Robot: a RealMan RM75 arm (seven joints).
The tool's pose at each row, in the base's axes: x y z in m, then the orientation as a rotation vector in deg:
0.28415 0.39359 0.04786 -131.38 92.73 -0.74
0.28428 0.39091 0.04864 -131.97 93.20 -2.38
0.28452 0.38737 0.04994 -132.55 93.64 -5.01
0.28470 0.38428 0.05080 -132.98 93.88 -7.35
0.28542 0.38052 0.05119 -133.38 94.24 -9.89
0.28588 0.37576 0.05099 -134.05 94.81 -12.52
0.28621 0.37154 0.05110 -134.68 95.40 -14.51
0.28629 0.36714 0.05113 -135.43 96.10 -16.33
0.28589 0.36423 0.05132 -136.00 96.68 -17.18
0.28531 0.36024 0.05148 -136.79 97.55 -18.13
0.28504 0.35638 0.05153 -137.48 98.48 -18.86
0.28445 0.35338 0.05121 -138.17 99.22 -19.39
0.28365 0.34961 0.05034 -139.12 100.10 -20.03
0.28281 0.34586 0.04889 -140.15 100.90 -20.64
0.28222 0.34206 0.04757 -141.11 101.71 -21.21
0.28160 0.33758 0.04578 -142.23 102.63 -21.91
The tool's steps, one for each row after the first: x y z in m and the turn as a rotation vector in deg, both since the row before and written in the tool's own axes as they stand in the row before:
0.00236 0.00047 -0.00142 0.03 1.37 -0.16
0.00314 0.00049 -0.00204 0.40 1.93 -0.29
0.00282 0.00053 -0.00143 0.45 1.63 -0.30
0.00372 0.00039 -0.00091 0.46 1.79 -0.24
0.00463 0.00112 -0.00046 0.17 2.04 -0.26
0.00408 0.00099 -0.00056 -0.06 1.65 -0.17
0.00418 0.00131 -0.00045 -0.27 1.64 -0.16
0.00262 0.00123 -0.00051 -0.41 0.94 -0.05
0.00359 0.00176 -0.00054 -0.68 1.19 -0.02
0.00357 0.00147 -0.00025 -0.72 1.04 0.07
0.00263 0.00158 0.00011 -0.69 0.85 -0.01
0.00324 0.00216 0.00065 -0.90 1.06 -0.07
0.00313 0.00232 0.00129 -0.93 1.04 -0.15
0.00324 0.00206 0.00132 -0.90 0.99 -0.11
0.00378 0.00239 0.00191 -1.03 1.16 -0.14

